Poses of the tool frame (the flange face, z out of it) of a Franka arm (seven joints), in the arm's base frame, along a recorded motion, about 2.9 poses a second.
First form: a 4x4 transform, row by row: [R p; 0 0 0 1], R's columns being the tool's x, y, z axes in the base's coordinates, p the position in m. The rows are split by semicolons.
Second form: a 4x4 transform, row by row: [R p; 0 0 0 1], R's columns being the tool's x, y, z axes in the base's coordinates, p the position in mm. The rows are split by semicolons. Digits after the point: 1 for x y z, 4 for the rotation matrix.
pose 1, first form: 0.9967 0.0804 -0.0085 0.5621; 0.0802 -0.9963 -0.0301 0.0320; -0.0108 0.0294 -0.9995 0.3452; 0 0 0 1
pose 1, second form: 0.9967 0.0804 -0.0085 562.1; 0.0802 -0.9963 -0.0301 32.0; -0.0108 0.0294 -0.9995 345.2; 0 0 0 1
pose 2, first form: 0.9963 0.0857 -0.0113 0.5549; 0.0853 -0.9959 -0.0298 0.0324; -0.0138 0.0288 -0.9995 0.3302; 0 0 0 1
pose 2, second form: 0.9963 0.0857 -0.0113 554.9; 0.0853 -0.9959 -0.0298 32.4; -0.0138 0.0288 -0.9995 330.2; 0 0 0 1
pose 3, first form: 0.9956 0.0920 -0.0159 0.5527; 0.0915 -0.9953 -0.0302 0.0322; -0.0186 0.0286 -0.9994 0.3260; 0 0 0 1
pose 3, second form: 0.9956 0.0920 -0.0159 552.7; 0.0915 -0.9953 -0.0302 32.2; -0.0186 0.0286 -0.9994 326.0; 0 0 0 1
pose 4, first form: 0.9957 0.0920 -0.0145 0.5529; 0.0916 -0.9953 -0.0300 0.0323; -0.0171 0.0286 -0.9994 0.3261; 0 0 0 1
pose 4, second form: 0.9957 0.0920 -0.0145 552.9; 0.0916 -0.9953 -0.0300 32.3; -0.0171 0.0286 -0.9994 326.1; 0 0 0 1
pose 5, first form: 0.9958 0.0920 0.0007 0.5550; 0.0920 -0.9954 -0.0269 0.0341; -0.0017 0.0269 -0.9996 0.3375; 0 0 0 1
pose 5, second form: 0.9958 0.0920 0.0007 555.0; 0.0920 -0.9954 -0.0269 34.1; -0.0017 0.0269 -0.9996 337.5; 0 0 0 1
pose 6, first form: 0.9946 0.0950 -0.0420 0.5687; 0.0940 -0.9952 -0.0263 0.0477; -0.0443 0.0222 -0.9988 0.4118; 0 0 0 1
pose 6, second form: 0.9946 0.0950 -0.0420 568.7; 0.0940 -0.9952 -0.0263 47.7; -0.0443 0.0222 -0.9988 411.8; 0 0 0 1
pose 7, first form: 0.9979 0.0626 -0.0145 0.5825; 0.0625 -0.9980 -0.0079 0.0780; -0.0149 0.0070 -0.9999 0.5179; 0 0 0 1
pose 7, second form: 0.9979 0.0626 -0.0145 582.5; 0.0625 -0.9980 -0.0079 78.0; -0.0149 0.0070 -0.9999 517.9; 0 0 0 1
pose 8, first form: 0.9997 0.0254 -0.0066 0.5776; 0.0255 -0.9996 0.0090 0.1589; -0.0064 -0.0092 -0.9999 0.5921; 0 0 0 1
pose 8, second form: 0.9997 0.0254 -0.0066 577.6; 0.0255 -0.9996 0.0090 158.9; -0.0064 -0.0092 -0.9999 592.1; 0 0 0 1
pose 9, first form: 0.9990 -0.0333 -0.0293 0.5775; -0.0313 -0.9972 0.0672 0.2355; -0.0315 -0.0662 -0.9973 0.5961; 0 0 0 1
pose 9, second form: 0.9990 -0.0333 -0.0293 577.5; -0.0313 -0.9972 0.0672 235.5; -0.0315 -0.0662 -0.9973 596.1; 0 0 0 1
